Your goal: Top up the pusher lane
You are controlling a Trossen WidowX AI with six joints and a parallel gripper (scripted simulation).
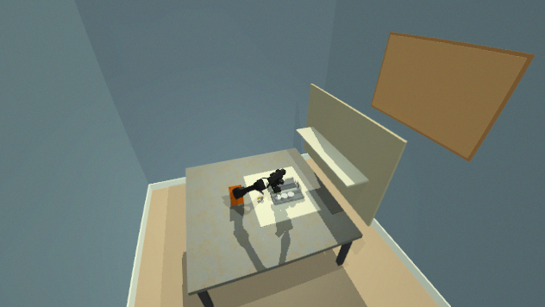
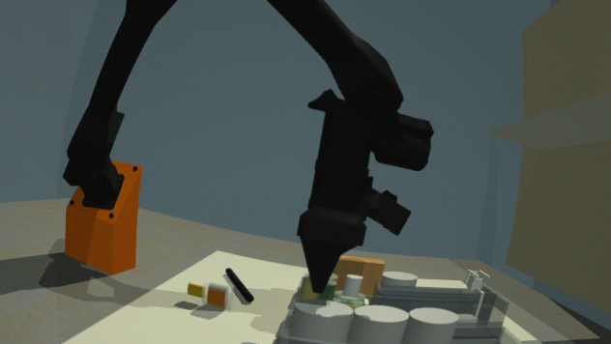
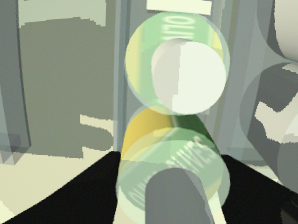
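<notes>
Now: gripper tip 12 cm to the right of the tan box, 6 cm short of it and 2 cm above it. From my gripper tip the other things lie so: red mark: 23 cm ahead, 2 cm to the left, 2 cm above; then clear plastic lane rack: 15 cm ahead, 4 cm below, 2 cm to the left; then dark pen: 12 cm to the left, 11 cm behind, 5 cm below.
</notes>
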